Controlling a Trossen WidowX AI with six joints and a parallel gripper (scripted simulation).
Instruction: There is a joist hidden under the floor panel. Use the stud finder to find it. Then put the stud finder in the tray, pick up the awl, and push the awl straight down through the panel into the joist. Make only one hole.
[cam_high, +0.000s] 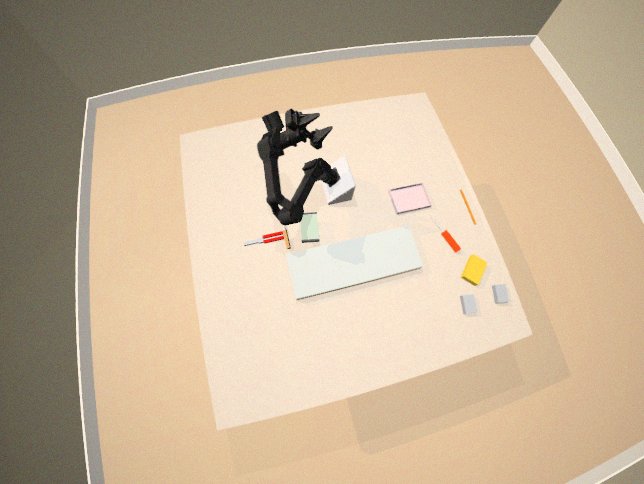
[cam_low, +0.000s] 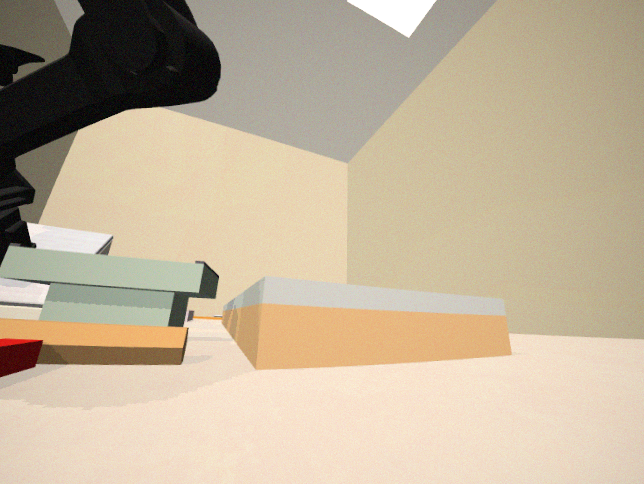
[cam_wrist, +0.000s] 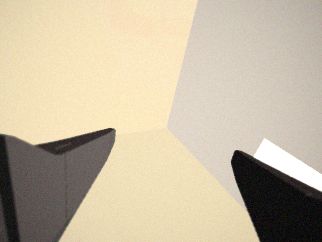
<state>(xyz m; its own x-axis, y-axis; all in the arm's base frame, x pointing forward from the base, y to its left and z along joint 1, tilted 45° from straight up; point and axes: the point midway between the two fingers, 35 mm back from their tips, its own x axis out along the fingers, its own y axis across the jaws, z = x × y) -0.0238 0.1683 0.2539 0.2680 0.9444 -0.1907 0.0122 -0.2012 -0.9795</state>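
Now: the stud finder 37 cm below my gripper tip, 20 cm ahead of it and 12 cm to the right of it. Round my gripper tip: yellow block (60 cm ahead, 47 cm to the left, 37 cm below); then pink tray (37 cm below, 34 cm to the left, 21 cm ahead); then thin orange stick (60 cm to the left, 38 cm below, 32 cm ahead).
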